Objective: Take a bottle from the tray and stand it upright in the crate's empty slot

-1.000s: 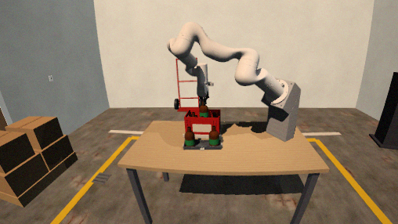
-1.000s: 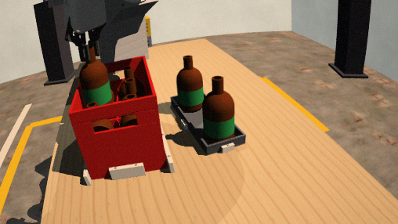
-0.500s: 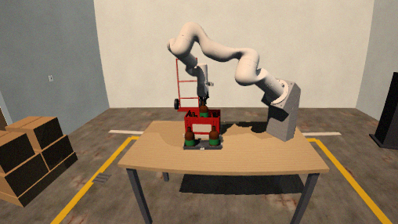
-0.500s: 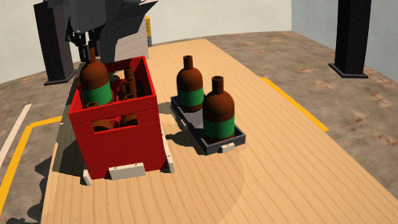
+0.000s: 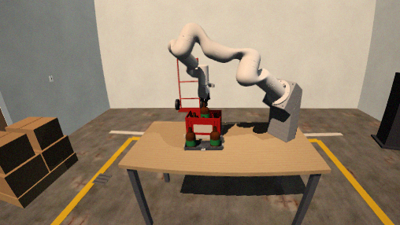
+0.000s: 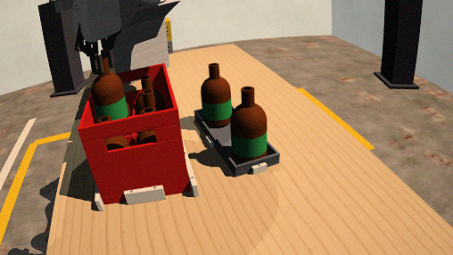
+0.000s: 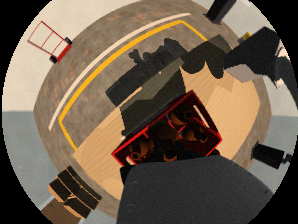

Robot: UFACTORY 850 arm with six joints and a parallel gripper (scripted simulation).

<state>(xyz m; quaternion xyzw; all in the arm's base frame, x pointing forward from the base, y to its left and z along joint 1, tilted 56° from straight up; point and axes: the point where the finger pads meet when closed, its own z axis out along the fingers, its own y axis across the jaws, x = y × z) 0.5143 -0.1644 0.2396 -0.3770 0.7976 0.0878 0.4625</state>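
The red crate lies 1 cm behind my hand, 4 cm to the left of it and 17 cm below it. The rest, counted from my hand: tray: 9 cm behind, 25 cm to the left, 24 cm below.
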